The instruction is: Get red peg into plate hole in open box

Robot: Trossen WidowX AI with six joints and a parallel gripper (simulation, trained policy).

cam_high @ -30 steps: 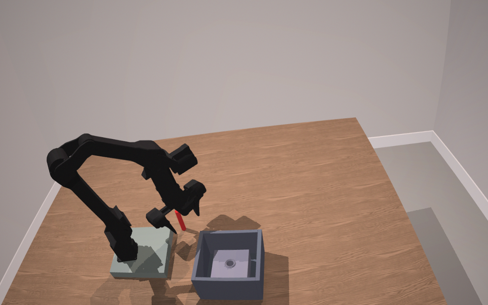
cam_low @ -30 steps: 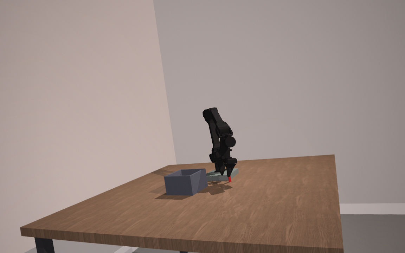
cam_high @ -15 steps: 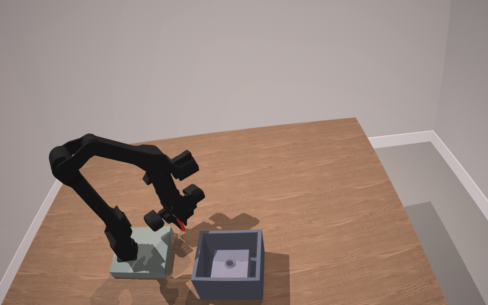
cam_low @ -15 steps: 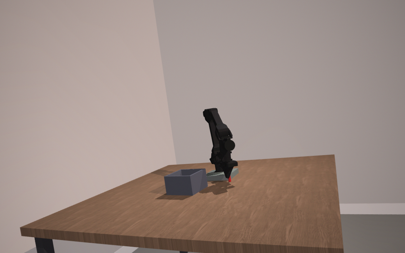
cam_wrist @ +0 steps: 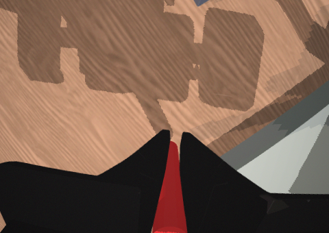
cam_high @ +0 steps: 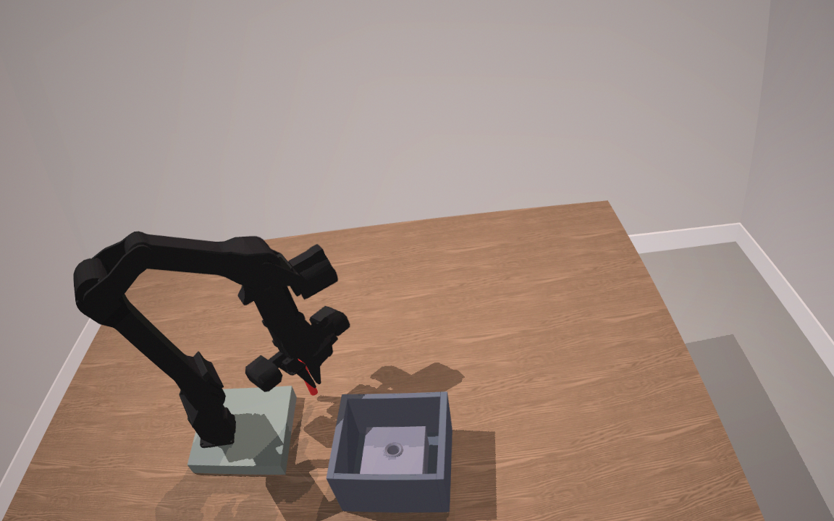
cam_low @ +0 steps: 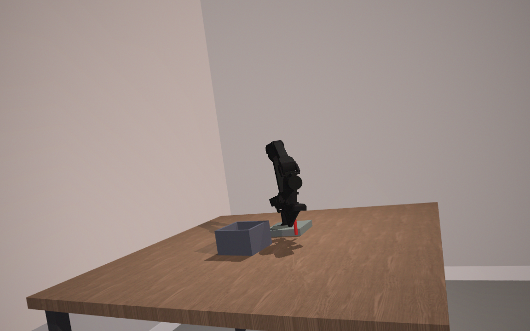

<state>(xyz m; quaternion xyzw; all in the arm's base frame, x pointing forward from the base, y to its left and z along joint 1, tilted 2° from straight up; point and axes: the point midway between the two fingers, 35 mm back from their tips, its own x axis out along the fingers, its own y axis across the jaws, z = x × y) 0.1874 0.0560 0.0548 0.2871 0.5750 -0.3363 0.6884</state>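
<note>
Right now the dark grey box is 170 mm to the right of my gripper tip, 110 mm ahead of it and 30 mm below it. From my gripper tip the other things lie so: red peg (20 mm to the left, 10 mm behind).
</note>
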